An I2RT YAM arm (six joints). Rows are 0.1 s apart.
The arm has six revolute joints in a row. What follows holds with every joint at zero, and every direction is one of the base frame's. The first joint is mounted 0.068 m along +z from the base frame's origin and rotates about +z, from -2.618 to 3.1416 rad. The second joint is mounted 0.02 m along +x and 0.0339 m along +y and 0.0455 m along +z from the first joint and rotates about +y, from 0 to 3.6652 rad. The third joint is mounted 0.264 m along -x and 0.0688 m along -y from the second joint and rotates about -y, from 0 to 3.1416 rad. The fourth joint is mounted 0.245 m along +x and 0.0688 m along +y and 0.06 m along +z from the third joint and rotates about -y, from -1.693 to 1.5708 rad. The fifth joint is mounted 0.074 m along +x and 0.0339 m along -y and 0.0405 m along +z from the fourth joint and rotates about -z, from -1.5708 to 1.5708 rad. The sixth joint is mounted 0.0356 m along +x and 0.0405 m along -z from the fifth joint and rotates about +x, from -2.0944 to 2.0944 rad. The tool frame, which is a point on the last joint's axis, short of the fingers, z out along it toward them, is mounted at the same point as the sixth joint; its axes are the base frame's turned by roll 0, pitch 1.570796 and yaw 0 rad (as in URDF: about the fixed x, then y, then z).
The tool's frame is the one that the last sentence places.
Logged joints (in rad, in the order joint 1, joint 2, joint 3, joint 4, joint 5, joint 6), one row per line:
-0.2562 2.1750 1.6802 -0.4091 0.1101 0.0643
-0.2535 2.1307 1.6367 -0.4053 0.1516 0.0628
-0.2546 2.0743 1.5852 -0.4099 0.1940 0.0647
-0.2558 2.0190 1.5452 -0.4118 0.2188 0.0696
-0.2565 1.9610 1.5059 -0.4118 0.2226 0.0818
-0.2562 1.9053 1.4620 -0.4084 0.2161 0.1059
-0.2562 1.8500 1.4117 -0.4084 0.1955 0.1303
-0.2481 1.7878 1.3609 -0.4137 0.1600 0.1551
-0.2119 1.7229 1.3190 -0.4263 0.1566 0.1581
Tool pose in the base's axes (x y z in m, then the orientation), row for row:
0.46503 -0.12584 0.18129 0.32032 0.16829 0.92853 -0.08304
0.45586 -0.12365 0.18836 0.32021 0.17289 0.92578 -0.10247
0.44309 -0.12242 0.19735 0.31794 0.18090 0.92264 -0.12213
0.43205 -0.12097 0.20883 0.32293 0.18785 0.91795 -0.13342
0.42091 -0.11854 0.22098 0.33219 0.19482 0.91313 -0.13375
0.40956 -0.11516 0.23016 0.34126 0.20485 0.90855 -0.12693
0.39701 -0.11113 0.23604 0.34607 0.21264 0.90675 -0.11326
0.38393 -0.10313 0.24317 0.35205 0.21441 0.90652 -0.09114
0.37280 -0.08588 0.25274 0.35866 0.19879 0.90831 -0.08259
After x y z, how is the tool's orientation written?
As a quaternion, w x y z.
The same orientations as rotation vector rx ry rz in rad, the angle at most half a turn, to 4 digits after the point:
0.4423 2.4401 -0.2182
0.4544 2.4330 -0.2693
0.4759 2.4275 -0.3213
0.4930 2.4092 -0.3502
0.5090 2.3857 -0.3495
0.5329 2.3634 -0.3302
0.5518 2.3532 -0.2939
0.5548 2.3458 -0.2358
0.5128 2.3430 -0.2130

